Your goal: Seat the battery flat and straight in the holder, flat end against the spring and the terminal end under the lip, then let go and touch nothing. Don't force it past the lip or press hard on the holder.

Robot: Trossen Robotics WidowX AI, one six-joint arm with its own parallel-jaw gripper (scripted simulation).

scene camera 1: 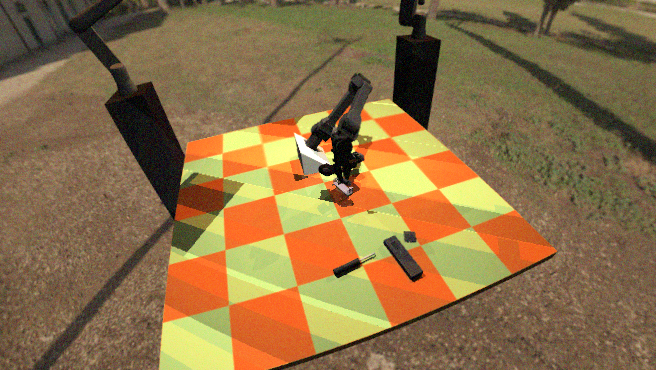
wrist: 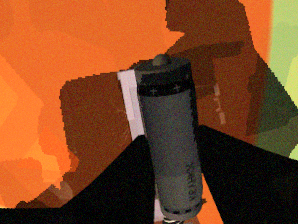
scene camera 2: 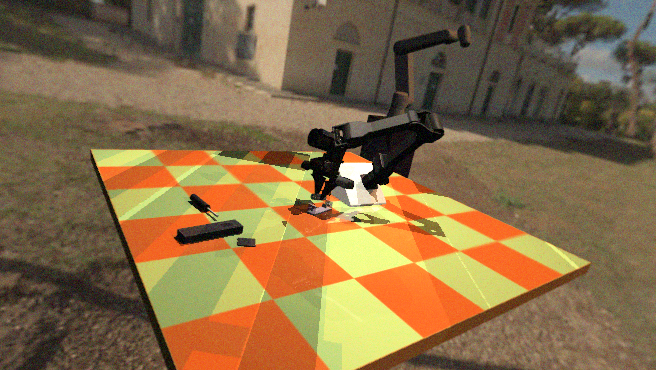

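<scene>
A long black bar [scene camera 1: 411,268] [scene camera 2: 192,234] is part of the scene, and so is a grey cylindrical battery, held by the gripper [scene camera 1: 344,182], which appears again in scene camera 2 as the gripper [scene camera 2: 318,198] and in the wrist view as the gripper [wrist: 172,139].
</scene>
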